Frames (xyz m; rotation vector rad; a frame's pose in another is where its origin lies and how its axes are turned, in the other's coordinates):
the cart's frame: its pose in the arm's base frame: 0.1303 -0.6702 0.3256 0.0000 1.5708 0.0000
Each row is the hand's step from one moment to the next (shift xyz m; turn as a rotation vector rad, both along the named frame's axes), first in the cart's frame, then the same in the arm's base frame.
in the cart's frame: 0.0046 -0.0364 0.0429 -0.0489 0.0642 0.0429
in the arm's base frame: 0.0429 -0.0364 -0.0046 0.0429 0.0642 0.0489
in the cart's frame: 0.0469 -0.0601 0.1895 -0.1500 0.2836 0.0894
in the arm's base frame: 0.1895 -0.0601 -0.0469 0.0894 0.2836 0.1500
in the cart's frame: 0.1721 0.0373 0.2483 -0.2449 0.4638 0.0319
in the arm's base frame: 0.2483 0.0373 -0.1721 0.0319 0.4638 0.2449
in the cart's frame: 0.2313 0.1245 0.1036 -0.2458 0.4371 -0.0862
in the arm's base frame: 0.1036 0.1245 -0.2313 -0.0862 0.4371 0.2458
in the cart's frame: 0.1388 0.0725 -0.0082 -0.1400 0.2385 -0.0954
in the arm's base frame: -0.0082 0.0725 -0.1388 -0.0954 0.2385 0.1400
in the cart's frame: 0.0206 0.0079 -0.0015 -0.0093 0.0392 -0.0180
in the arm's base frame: -0.0015 0.0079 -0.0206 -0.0180 0.0392 0.0093
